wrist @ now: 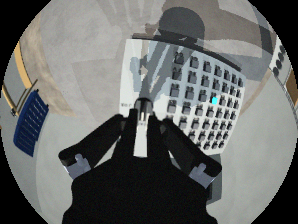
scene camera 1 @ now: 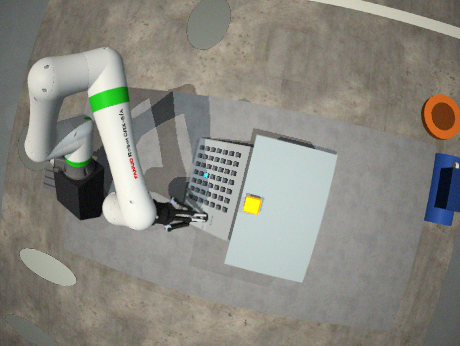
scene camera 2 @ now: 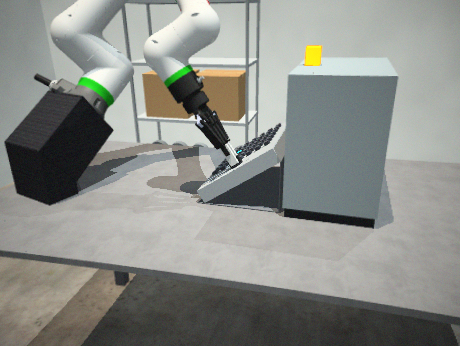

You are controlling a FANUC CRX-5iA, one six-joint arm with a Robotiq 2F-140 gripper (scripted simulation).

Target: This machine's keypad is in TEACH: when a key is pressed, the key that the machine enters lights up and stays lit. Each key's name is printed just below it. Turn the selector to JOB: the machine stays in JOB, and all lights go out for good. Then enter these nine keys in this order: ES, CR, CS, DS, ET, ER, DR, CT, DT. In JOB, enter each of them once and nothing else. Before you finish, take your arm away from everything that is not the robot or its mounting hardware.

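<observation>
On a sloped grey keypad, (wrist: 148,65) and (scene camera 2: 215,177) are the same spot.
</observation>
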